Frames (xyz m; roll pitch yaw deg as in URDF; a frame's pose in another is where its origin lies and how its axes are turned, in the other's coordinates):
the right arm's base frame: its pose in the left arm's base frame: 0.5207 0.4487 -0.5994 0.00 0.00 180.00
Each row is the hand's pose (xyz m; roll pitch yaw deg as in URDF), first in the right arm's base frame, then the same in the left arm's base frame.
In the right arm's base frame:
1: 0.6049 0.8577 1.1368 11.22 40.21 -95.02
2: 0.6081 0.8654 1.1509 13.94 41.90 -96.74
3: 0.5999 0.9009 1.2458 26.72 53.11 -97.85
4: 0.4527 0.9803 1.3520 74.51 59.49 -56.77
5: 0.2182 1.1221 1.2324 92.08 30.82 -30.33
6: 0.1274 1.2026 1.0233 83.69 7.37 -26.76
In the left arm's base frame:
1: -0.0842 -0.4090 0.5374 11.22 40.21 84.98
2: -0.0874 -0.4167 0.5515 13.94 41.90 83.26
3: -0.0792 -0.4522 0.6464 26.72 53.11 82.15
4: 0.0680 -0.5316 0.7526 74.51 59.49 123.23
5: 0.3025 -0.6734 0.6330 92.08 30.82 149.67
6: 0.3933 -0.7539 0.4239 83.69 7.37 153.24

